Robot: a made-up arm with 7 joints.
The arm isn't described. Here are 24 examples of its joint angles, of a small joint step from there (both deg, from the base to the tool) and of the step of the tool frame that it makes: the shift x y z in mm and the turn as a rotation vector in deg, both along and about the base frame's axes.
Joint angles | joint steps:
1: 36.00 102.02 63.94 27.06 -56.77 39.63 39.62 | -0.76 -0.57 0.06 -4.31 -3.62 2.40 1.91
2: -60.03 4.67 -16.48 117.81 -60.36 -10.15 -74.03 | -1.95 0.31 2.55 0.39 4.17 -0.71 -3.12
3: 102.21 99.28 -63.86 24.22 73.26 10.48 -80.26 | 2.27 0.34 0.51 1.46 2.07 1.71 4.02
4: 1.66 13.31 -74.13 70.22 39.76 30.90 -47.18 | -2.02 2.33 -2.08 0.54 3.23 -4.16 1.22
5: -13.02 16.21 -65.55 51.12 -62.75 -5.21 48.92 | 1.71 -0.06 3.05 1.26 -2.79 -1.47 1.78
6: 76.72 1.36 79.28 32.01 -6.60 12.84 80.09 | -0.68 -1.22 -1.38 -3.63 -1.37 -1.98 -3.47
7: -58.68 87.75 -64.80 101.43 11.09 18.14 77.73 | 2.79 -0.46 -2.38 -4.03 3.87 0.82 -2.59
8: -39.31 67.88 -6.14 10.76 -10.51 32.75 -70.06 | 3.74 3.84 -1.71 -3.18 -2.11 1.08 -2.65
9: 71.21 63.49 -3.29 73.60 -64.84 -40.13 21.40 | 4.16 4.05 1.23 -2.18 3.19 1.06 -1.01
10: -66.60 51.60 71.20 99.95 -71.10 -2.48 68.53 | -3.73 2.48 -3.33 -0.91 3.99 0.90 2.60
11: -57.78 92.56 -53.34 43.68 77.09 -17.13 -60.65 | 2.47 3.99 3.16 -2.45 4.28 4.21 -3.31
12: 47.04 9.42 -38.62 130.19 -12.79 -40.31 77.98 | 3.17 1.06 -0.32 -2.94 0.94 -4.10 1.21
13: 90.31 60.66 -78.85 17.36 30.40 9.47 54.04 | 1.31 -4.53 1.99 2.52 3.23 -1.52 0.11
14: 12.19 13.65 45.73 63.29 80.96 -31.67 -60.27 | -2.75 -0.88 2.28 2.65 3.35 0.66 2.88
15: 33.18 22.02 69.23 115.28 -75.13 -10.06 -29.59 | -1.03 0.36 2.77 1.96 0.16 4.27 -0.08
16: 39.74 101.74 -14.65 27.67 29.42 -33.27 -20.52 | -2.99 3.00 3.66 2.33 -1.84 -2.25 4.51
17: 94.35 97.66 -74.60 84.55 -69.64 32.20 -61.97 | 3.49 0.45 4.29 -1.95 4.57 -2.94 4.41
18: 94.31 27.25 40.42 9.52 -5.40 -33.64 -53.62 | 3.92 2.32 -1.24 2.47 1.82 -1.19 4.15
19: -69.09 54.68 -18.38 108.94 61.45 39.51 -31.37 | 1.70 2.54 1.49 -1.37 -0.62 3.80 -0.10
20: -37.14 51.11 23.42 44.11 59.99 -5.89 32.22 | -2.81 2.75 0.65 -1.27 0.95 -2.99 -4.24
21: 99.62 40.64 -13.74 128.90 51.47 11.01 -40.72 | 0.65 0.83 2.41 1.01 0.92 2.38 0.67
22: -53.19 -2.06 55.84 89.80 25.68 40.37 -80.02 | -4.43 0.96 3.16 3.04 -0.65 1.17 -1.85
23: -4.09 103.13 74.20 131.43 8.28 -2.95 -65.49 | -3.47 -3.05 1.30 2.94 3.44 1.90 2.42
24: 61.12 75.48 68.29 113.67 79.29 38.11 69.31 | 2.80 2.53 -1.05 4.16 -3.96 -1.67 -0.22
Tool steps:
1: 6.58 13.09 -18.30 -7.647 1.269 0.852
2: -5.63 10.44 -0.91 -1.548 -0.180 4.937
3: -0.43 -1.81 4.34 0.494 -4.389 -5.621
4: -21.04 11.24 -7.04 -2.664 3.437 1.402
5: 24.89 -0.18 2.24 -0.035 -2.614 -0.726
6: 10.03 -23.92 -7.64 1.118 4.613 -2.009
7: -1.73 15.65 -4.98 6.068 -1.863 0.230
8: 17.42 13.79 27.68 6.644 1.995 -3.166
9: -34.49 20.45 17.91 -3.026 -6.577 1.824
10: 7.75 -2.89 -17.53 -4.832 5.564 0.555
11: 43.29 13.62 20.28 9.841 -7.699 0.236
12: 10.47 -2.57 4.89 2.324 -4.152 -0.329
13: 34.39 -33.26 12.86 -2.242 -6.062 -8.423
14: -17.18 2.88 -1.84 1.132 -2.567 1.242
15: -14.37 -2.82 -0.30 -2.269 -3.417 4.616
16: -1.75 -10.28 26.03 4.862 5.570 -3.206
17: -17.98 9.34 28.83 -8.219 -5.499 1.516
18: -21.60 21.01 34.86 4.140 -6.953 2.375
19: 13.90 14.30 -3.11 3.169 0.939 -4.262
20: -6.35 12.64 14.86 6.665 1.385 2.718
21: -10.60 5.45 -1.99 -0.105 -0.779 1.432
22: -11.74 11.58 28.06 5.017 5.345 -0.331
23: 3.61 2.10 -13.57 -1.802 6.576 -0.179
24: -9.41 -26.57 -4.18 2.145 -4.718 7.544
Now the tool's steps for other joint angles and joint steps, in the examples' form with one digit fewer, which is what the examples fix.
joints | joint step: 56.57 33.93 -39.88 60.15 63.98 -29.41 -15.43 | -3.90 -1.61 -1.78 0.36 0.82 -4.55 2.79
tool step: -4.5 -16.2 -33.2 0.02 -0.39 -3.63
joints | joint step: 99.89 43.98 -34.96 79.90 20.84 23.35 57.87 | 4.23 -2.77 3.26 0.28 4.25 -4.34 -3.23
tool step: -26.5 -6.3 24.9 -3.69 -10.76 -7.29
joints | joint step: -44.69 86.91 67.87 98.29 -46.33 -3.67 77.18 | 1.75 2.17 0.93 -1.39 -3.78 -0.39 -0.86
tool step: 1.1 -2.5 16.4 4.73 -3.32 0.50
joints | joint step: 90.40 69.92 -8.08 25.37 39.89 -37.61 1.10 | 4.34 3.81 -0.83 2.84 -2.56 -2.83 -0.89
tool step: -36.9 4.1 21.5 4.97 -4.40 6.28
